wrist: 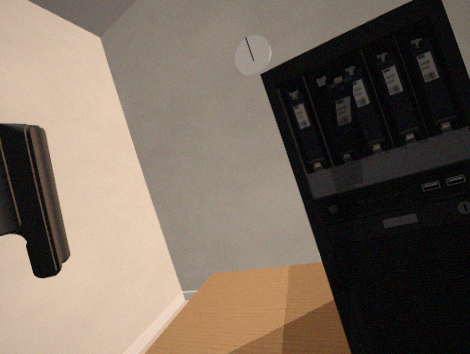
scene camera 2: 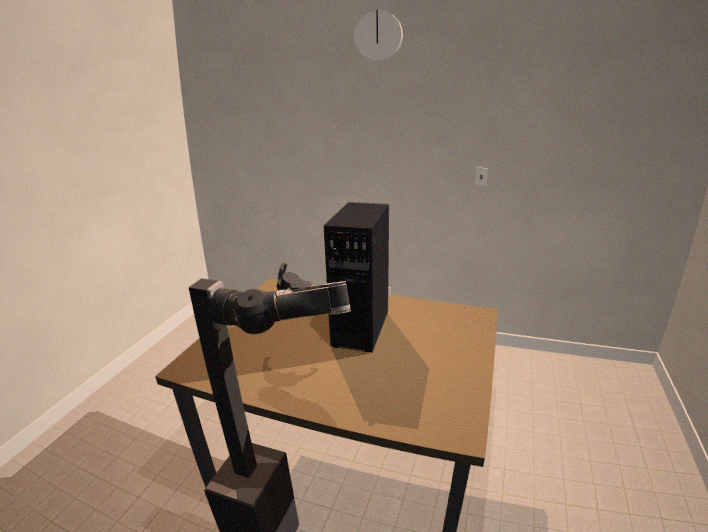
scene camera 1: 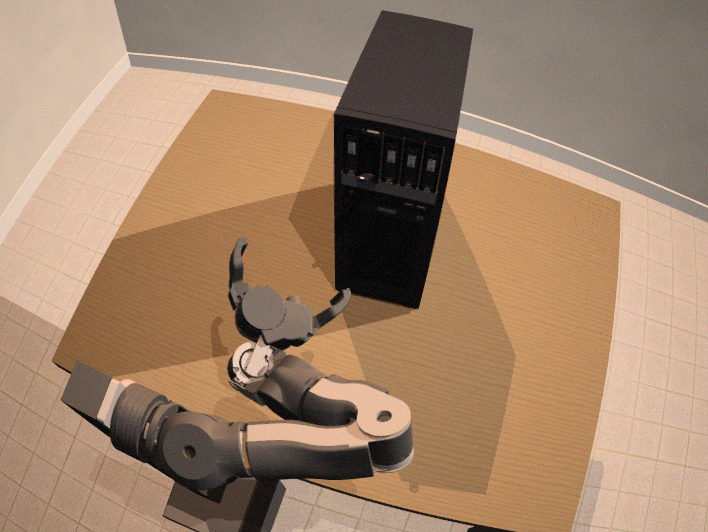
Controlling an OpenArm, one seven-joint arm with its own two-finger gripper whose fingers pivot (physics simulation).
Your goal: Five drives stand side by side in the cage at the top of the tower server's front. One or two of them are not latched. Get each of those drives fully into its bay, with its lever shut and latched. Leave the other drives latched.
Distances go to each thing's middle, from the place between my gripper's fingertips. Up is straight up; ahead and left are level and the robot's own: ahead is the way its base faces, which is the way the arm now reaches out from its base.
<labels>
Right now my hand is 29 cm short of the drive cage (scene camera 1: pixel 426 196), 8 cm to the left of it and 3 cm below it. Round my hand: black tower server (scene camera 1: pixel 409 81): 35 cm ahead, 8 cm to the right, 14 cm below.
</labels>
